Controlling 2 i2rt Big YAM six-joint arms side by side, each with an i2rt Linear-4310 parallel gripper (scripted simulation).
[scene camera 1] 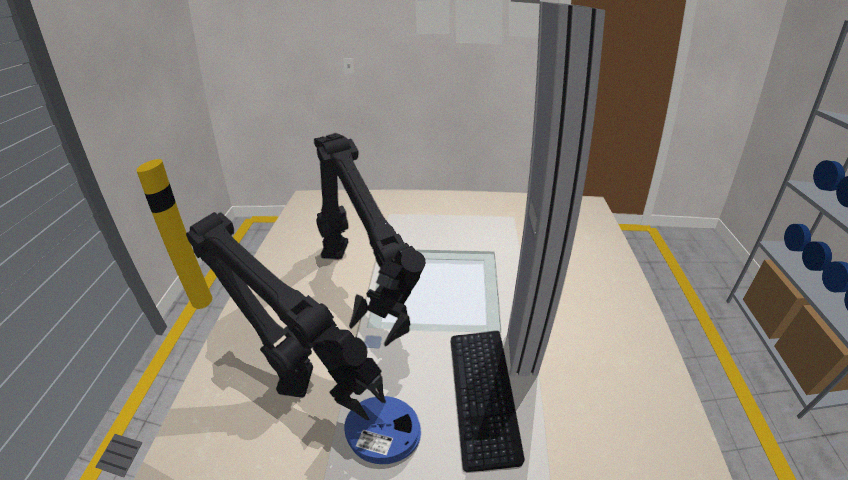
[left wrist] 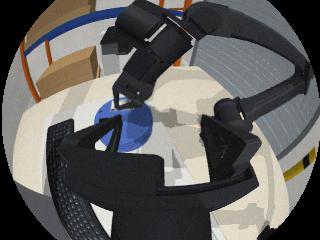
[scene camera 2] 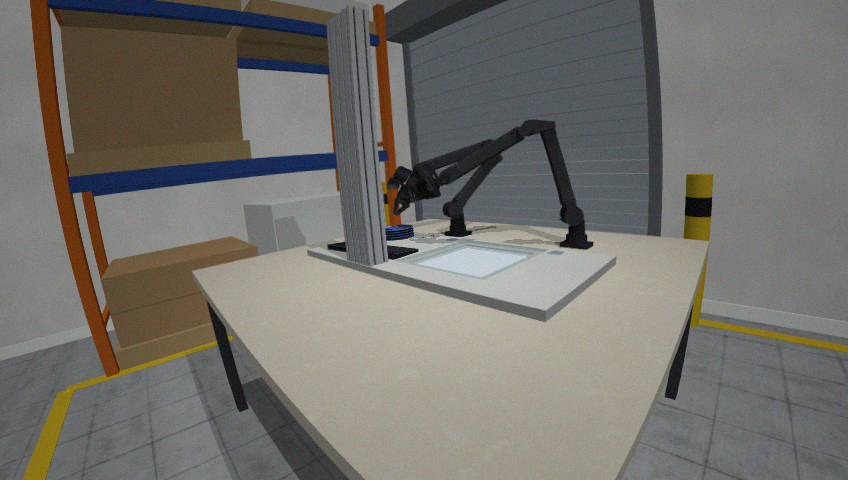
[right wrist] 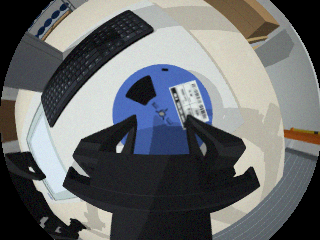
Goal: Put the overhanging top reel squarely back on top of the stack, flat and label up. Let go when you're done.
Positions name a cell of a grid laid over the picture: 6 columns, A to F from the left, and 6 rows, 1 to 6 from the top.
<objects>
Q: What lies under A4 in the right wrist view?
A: A glass light panel.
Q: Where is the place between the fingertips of the left gripper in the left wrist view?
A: D3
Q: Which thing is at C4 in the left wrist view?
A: A blue reel.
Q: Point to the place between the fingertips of the right gripper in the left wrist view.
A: C3
</objects>
